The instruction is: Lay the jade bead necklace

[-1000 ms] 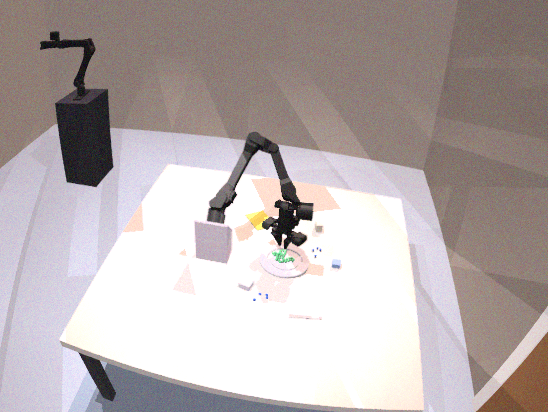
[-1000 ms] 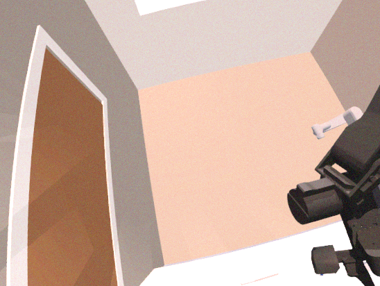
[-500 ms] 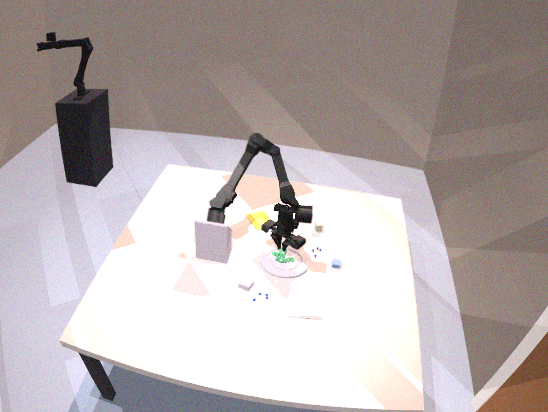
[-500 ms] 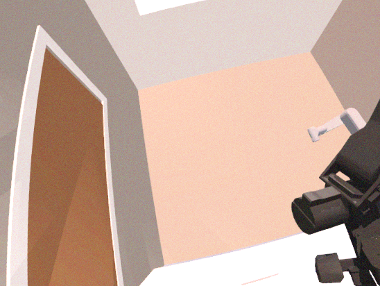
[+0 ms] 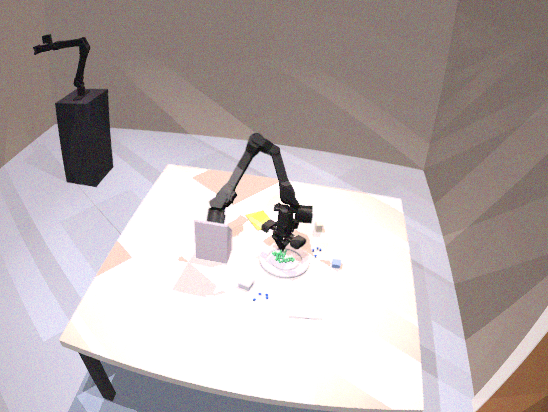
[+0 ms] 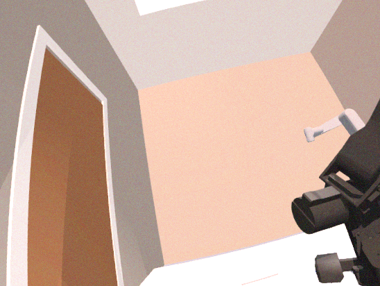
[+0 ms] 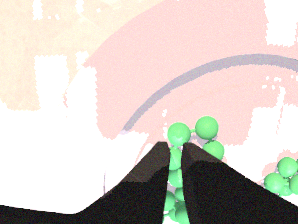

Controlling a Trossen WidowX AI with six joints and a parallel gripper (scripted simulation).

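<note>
Right now the round white bead board is 50 mm to the right of my gripper tip, 20 mm ahead of it and 10 mm below it. Round my gripper tip: yellow sheet 200 mm to the left, 120 mm behind, 20 mm below; blue block 230 mm ahead, 20 mm to the right, 10 mm below; cream block 200 mm to the left, 140 mm ahead.
</note>
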